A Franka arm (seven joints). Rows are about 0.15 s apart.
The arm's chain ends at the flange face. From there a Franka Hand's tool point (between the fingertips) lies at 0.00 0.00 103.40 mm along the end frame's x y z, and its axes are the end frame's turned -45 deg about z.
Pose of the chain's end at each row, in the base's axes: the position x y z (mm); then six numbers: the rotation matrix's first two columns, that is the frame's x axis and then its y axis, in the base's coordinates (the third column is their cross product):
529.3, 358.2, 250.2, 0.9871, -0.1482, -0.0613, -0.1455, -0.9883, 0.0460
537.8, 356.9, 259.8, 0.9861, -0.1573, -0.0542, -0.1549, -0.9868, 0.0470
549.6, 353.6, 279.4, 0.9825, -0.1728, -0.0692, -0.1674, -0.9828, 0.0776
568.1, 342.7, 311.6, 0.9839, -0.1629, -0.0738, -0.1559, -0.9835, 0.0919
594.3, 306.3, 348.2, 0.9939, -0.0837, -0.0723, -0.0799, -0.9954, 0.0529
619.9, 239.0, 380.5, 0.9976, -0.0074, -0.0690, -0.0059, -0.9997, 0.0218
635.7, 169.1, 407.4, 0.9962, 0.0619, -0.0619, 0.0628, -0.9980, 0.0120
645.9, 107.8, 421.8, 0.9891, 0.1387, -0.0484, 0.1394, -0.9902, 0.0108
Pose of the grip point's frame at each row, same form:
522.3, 354.4, 147.1, 0.8009, 0.5940, -0.0759, 0.5951, -0.8036, -0.0108
531.5, 353.0, 156.7, 0.8068, 0.5865, -0.0716, 0.5877, -0.8090, -0.0051
541.2, 346.9, 176.6, 0.8131, 0.5728, -0.1038, 0.5764, -0.8171, 0.0059
559.0, 334.5, 208.9, 0.8060, 0.5803, -0.1172, 0.5855, -0.8106, 0.0128
586.4, 301.5, 245.2, 0.7593, 0.6447, -0.0885, 0.6463, -0.7630, -0.0137
612.8, 236.8, 277.4, 0.7096, 0.7017, -0.0642, 0.7012, -0.7121, -0.0334
629.4, 167.5, 304.2, 0.6600, 0.7495, -0.0523, 0.7488, -0.6619, -0.0353
641.1, 106.0, 318.5, 0.6008, 0.7983, -0.0419, 0.7980, -0.6021, -0.0266

